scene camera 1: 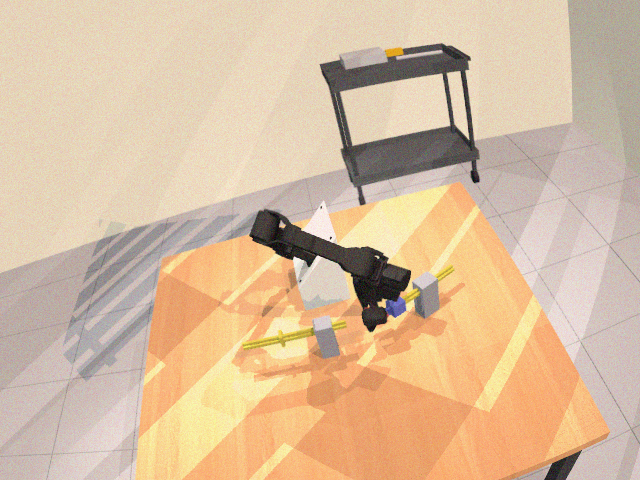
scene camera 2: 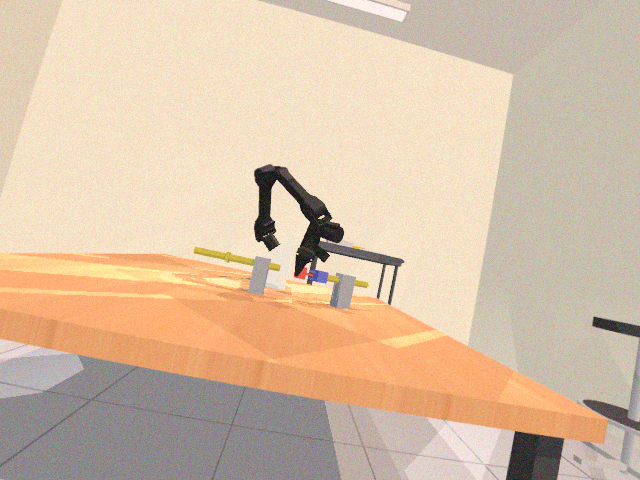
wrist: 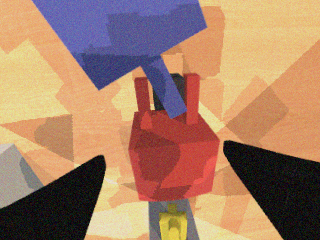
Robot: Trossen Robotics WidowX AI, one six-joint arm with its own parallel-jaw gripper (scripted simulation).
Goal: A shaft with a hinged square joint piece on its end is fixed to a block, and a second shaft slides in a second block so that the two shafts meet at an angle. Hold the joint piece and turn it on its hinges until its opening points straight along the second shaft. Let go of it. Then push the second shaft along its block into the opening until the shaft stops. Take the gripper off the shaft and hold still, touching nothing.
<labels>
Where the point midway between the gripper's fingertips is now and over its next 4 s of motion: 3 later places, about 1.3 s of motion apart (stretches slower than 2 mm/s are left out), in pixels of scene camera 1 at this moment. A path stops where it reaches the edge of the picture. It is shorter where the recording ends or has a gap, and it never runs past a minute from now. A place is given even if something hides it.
The gripper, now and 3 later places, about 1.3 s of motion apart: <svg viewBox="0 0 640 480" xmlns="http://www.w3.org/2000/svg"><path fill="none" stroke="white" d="M367 320L363 297L351 293L337 306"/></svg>
</labels>
